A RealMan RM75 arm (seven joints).
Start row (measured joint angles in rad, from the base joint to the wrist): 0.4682, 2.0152, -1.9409, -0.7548, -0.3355, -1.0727, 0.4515
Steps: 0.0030, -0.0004, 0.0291, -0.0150, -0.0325, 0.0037, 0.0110; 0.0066, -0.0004, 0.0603, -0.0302, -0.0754, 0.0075, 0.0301; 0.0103, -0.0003, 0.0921, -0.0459, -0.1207, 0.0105, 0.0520; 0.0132, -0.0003, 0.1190, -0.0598, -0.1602, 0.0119, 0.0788; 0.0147, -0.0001, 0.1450, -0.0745, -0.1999, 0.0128, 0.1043; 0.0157, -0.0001, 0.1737, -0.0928, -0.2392, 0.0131, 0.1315; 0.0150, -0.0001, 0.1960, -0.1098, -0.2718, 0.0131, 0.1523; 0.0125, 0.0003, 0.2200, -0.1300, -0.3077, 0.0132, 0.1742; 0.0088, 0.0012, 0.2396, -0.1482, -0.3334, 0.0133, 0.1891; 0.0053, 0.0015, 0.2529, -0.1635, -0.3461, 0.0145, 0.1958; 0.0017, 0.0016, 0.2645, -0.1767, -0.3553, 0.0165, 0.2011; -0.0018, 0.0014, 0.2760, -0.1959, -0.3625, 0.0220, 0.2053; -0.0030, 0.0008, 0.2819, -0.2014, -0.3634, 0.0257, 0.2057; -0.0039, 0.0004, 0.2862, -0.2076, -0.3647, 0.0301, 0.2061; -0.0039, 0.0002, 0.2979, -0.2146, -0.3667, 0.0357, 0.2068; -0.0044, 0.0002, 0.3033, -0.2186, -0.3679, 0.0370, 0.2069; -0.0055, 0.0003, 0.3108, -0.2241, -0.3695, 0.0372, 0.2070; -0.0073, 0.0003, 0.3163, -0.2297, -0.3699, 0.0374, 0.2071; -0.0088, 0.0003, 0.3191, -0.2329, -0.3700, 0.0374, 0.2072; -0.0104, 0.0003, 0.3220, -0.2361, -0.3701, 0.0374, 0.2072
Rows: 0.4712, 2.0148, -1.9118, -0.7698, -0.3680, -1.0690, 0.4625; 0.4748, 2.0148, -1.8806, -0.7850, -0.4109, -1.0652, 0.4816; 0.4785, 2.0149, -1.8488, -0.8007, -0.4562, -1.0622, 0.5035; 0.4814, 2.0149, -1.8219, -0.8146, -0.4957, -1.0608, 0.5303; 0.4829, 2.0151, -1.7959, -0.8293, -0.5354, -1.0599, 0.5558; 0.4839, 2.0151, -1.7672, -0.8476, -0.5747, -1.0596, 0.5830; 0.4832, 2.0151, -1.7449, -0.8646, -0.6073, -1.0596, 0.6038; 0.4807, 2.0155, -1.7209, -0.8848, -0.6432, -1.0595, 0.6257; 0.4770, 2.0164, -1.7013, -0.9030, -0.6689, -1.0594, 0.6406; 0.4735, 2.0167, -1.6880, -0.9183, -0.6816, -1.0582, 0.6473; 0.4699, 2.0168, -1.6764, -0.9315, -0.6908, -1.0562, 0.6526; 0.4664, 2.0166, -1.6649, -0.9507, -0.6980, -1.0507, 0.6568; 0.4652, 2.0160, -1.6590, -0.9562, -0.6989, -1.0470, 0.6572; 0.4643, 2.0156, -1.6547, -0.9624, -0.7002, -1.0426, 0.6576; 0.4643, 2.0154, -1.6430, -0.9694, -0.7022, -1.0370, 0.6583; 0.4638, 2.0154, -1.6376, -0.9734, -0.7034, -1.0357, 0.6584; 0.4627, 2.0155, -1.6301, -0.9789, -0.7050, -1.0355, 0.6585; 0.4609, 2.0155, -1.6246, -0.9845, -0.7054, -1.0353, 0.6586; 0.4594, 2.0155, -1.6218, -0.9877, -0.7055, -1.0353, 0.6587; 0.4578, 2.0155, -1.6189, -0.9909, -0.7056, -1.0353, 0.6587
